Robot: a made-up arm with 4 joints. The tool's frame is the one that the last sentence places.
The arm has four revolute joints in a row. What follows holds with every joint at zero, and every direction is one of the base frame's. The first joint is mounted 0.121 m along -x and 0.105 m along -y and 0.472 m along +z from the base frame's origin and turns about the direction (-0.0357, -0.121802, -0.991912), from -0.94 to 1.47 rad. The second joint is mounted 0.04 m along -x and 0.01 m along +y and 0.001 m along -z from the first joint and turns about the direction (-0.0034, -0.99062, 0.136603), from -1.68 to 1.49 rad. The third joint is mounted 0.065 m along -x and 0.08 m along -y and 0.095 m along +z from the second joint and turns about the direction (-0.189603, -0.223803, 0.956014), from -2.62 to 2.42 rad. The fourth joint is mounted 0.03 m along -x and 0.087 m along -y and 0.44 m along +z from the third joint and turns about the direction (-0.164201, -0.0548, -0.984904), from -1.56 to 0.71 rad. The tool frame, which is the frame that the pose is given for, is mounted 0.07 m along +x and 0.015 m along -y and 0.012 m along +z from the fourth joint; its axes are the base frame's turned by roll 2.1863, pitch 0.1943 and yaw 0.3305 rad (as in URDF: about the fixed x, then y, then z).
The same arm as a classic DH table. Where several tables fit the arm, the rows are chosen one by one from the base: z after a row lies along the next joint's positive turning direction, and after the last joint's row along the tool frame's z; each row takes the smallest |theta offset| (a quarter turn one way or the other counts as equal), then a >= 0, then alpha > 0; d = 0 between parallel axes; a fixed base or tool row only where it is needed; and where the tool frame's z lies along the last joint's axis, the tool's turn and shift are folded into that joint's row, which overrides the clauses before.
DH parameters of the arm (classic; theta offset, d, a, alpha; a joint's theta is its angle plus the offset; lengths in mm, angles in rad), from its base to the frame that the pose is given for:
base (fixed): -0.2851 1525.4 -86.6 3.0143
joint 1: -0.279 1063.1 -40 -1.5855
joint 2: 0.2385 46.9 -46.6 -1.2101
joint 3: -0.9558 438.8 23 2.6864
joint 4: -1.211 -168.2 58.9 -0.9569
tool (fixed): -0.0249 44.1 0 0
Joint limits (rad, base to tool): -0.94..1.47 -1.68..1.49 -2.62..2.42 -1.56..0.71

